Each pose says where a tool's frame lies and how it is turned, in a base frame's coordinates. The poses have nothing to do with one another.
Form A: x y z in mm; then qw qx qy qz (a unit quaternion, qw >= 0).
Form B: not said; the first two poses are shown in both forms.
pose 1, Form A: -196.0 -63.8 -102.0 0.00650 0.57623 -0.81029 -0.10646
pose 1, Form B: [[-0.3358 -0.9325 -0.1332 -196.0], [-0.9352 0.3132 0.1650 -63.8], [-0.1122 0.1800 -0.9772 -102.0], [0 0 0 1]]
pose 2, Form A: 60.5 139.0 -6.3 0.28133 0.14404 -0.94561 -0.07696
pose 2, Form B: [[-0.8002 -0.2291 -0.5542 60.5], [-0.3157 0.9467 0.0645 139.0], [0.5099 0.2266 -0.8299 -6.3], [0 0 0 1]]
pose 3, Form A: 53.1 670.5 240.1 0.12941 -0.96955 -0.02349 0.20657
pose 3, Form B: [[0.9136 -0.0079 -0.4066 53.1], [0.0990 -0.9654 0.2412 670.5], [-0.3945 -0.2606 -0.8812 240.1], [0 0 0 1]]
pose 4, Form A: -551.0 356.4 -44.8 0.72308 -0.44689 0.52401 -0.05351
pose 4, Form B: [[0.4451 -0.3910 0.8056 -551.0], [-0.5457 0.5949 0.5902 356.4], [-0.7100 -0.7024 0.0514 -44.8], [0 0 0 1]]
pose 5, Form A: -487.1 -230.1 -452.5 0.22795 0.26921 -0.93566 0.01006
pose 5, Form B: [[-0.7511 -0.5084 -0.4212 -487.1], [-0.4992 0.8548 -0.1416 -230.1], [0.4320 0.1039 -0.8959 -452.5], [0 0 0 1]]
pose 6, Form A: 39.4 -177.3 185.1 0.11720 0.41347 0.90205 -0.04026
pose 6, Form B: [[-0.6306 0.7554 0.1781 39.4], [0.7365 0.6548 -0.1695 -177.3], [-0.2447 0.0243 -0.9693 185.1], [0 0 0 1]]
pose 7, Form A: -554.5 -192.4 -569.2 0.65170 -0.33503 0.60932 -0.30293
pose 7, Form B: [[0.0739 -0.0134 0.9972 -554.5], [-0.8031 0.5920 0.0675 -192.4], [-0.5912 -0.8058 0.0330 -569.2], [0 0 0 1]]
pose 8, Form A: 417.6 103.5 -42.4 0.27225 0.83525 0.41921 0.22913
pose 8, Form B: [[0.5435 0.5755 0.6110 417.6], [0.8251 -0.5003 -0.2627 103.5], [0.1545 0.6469 -0.7468 -42.4], [0 0 0 1]]
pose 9, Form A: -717.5 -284.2 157.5 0.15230 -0.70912 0.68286 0.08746
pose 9, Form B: [[0.0521 -0.9951 0.0840 -717.5], [-0.9418 -0.0210 0.3354 -284.2], [-0.3320 -0.0966 -0.9383 157.5], [0 0 0 1]]
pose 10, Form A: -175.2 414.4 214.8 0.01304 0.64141 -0.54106 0.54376
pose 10, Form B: [[-0.1768 -0.7083 0.6834 -175.2], [-0.6799 -0.4142 -0.6051 414.4], [0.7117 -0.5717 -0.4083 214.8], [0 0 0 1]]
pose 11, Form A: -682.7 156.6 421.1 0.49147 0.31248 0.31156 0.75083
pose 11, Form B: [[-0.3216 -0.5433 0.7755 -682.7], [0.9327 -0.3228 0.1607 156.6], [0.1630 0.7750 0.6106 421.1], [0 0 0 1]]
